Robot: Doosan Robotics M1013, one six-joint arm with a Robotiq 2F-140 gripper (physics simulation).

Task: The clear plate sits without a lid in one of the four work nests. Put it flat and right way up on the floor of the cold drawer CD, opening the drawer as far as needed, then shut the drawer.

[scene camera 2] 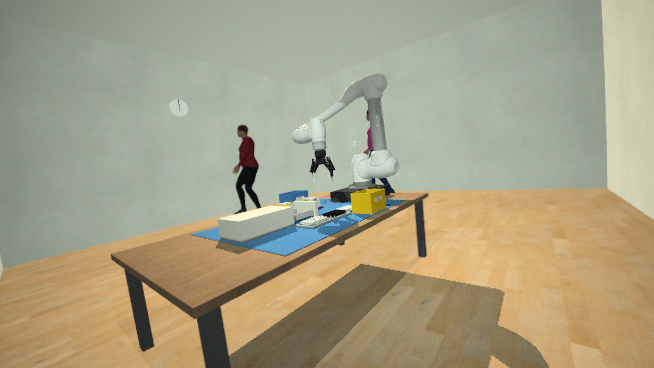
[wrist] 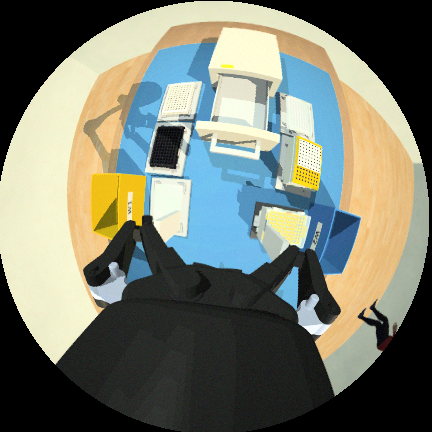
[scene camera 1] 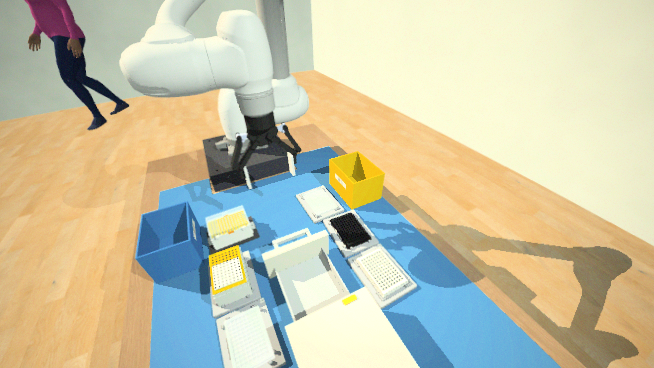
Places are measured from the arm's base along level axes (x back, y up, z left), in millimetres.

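Where they show: gripper, fingertip midpoint: [scene camera 2: 323, 182] [wrist: 221, 226] [scene camera 1: 271, 179]; arm's base, link origin: [scene camera 2: 363, 187] [scene camera 1: 245, 143].
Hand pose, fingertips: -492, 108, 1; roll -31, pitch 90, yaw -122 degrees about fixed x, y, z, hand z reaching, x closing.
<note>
Each offset is from my fingertips to the centre of the thing, as dx, dy, dz. "pt": to the spot under its first point.
The clear plate {-333, -166, -186} [scene camera 1: 249, 337] [wrist: 298, 117] looks pale and see-through with a fine well grid. It lies flat, without a lid, in a nest beside the drawer cabinet; the cabinet hides it in scene camera 2. The cold drawer CD {pt -200, -119, -92} [scene camera 1: 267, 265] [wrist: 237, 131] stands well open from its cream cabinet [scene camera 1: 345, 330] [scene camera 2: 257, 222] [wrist: 245, 52], its handle towards the arm base. Its visible floor holds no plate. My gripper [scene camera 1: 271, 179] [scene camera 2: 323, 178] [wrist: 221, 226] is open and empty, fingers pointing down, above the mat on the arm-base side, well away from the clear plate and drawer.
A yellow-and-white tip rack {-162, -141, -191} [scene camera 1: 227, 270] [wrist: 306, 162] stands beside the clear plate's nest. A tip box {+13, -147, -162} [scene camera 1: 230, 227] [wrist: 286, 225] and blue bin {+21, -126, -326} [scene camera 1: 167, 240] [wrist: 340, 240] are nearby. Opposite are a black plate {-158, -166, +190} [scene camera 1: 351, 229], a white plate {-330, -166, +188} [scene camera 1: 382, 272], a bare nest {pt +3, -166, +160} [scene camera 1: 320, 202] and a yellow bin {+22, -126, +321} [scene camera 1: 357, 185].
</note>
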